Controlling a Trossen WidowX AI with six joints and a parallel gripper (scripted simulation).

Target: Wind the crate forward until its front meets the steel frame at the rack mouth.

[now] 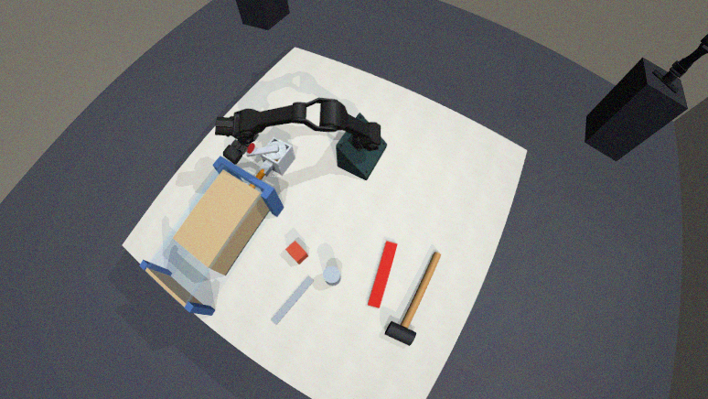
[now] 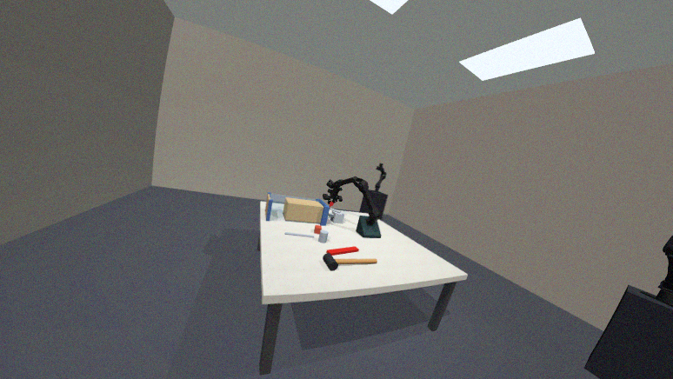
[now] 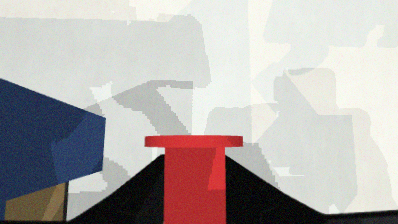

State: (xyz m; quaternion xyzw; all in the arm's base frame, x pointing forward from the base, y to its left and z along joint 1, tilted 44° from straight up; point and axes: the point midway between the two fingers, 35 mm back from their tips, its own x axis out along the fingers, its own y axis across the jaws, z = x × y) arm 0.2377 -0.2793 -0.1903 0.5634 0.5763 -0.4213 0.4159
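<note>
Right now my gripper tip is 5 cm to the right of the winch handle, 3 cm above it and 2 cm past it. The rest, counted from my gripper tip: grey winch 10 cm below, 9 cm to the left, 8 cm behind; blue frame post 10 cm ahead, 9 cm to the left, 3 cm below; red knob 2 cm to the left.
</note>
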